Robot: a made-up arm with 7 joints. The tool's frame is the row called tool.
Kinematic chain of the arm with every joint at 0, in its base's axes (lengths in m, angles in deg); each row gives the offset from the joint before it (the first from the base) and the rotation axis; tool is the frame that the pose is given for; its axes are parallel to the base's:
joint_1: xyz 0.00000 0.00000 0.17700 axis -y
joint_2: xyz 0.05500 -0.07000 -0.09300 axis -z
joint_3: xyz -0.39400 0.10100 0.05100 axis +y
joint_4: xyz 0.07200 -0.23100 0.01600 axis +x
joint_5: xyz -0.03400 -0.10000 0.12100 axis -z
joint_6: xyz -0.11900 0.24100 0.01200 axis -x
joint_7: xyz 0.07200 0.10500 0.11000 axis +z
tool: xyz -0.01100 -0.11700 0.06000
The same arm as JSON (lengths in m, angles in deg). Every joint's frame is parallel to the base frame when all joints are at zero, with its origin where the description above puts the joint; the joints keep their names.
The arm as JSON. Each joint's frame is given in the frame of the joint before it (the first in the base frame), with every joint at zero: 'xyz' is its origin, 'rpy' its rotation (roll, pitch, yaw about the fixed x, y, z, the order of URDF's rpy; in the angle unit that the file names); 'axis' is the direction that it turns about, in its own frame. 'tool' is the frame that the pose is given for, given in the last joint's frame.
{"units": {"length": "m", "angle": "deg"}, "joints": [{"name": "joint_1", "type": "revolute", "origin": {"xyz": [0.0, 0.0, 0.177], "rpy": [0.0, 0.0, 0.0]}, "axis": [0.0, -1.0, 0.0]}, {"name": "joint_2", "type": "revolute", "origin": {"xyz": [0.055, -0.07, -0.093], "rpy": [0.0, 0.0, 0.0]}, "axis": [0.0, 0.0, -1.0]}, {"name": "joint_3", "type": "revolute", "origin": {"xyz": [-0.394, 0.101, 0.051], "rpy": [0.0, 0.0, 0.0]}, "axis": [0.0, 1.0, 0.0]}, {"name": "joint_4", "type": "revolute", "origin": {"xyz": [0.072, -0.231, 0.016], "rpy": [0.0, 0.0, 0.0]}, "axis": [1.0, 0.0, 0.0]}, {"name": "joint_5", "type": "revolute", "origin": {"xyz": [-0.034, -0.1, 0.121], "rpy": [0.0, 0.0, 0.0]}, "axis": [0.0, 0.0, -1.0]}, {"name": "joint_6", "type": "revolute", "origin": {"xyz": [-0.119, 0.241, 0.012], "rpy": [0.0, 0.0, 0.0]}, "axis": [-1.0, 0.0, 0.0]}, {"name": "joint_7", "type": "revolute", "origin": {"xyz": [0.072, 0.105, 0.11], "rpy": [0.0, 0.0, 0.0]}, "axis": [0.0, 0.0, 1.0]}], "tool": {"origin": {"xyz": [-0.011, -0.117, 0.06], "rpy": [0.0, 0.0, 0.0]}}}
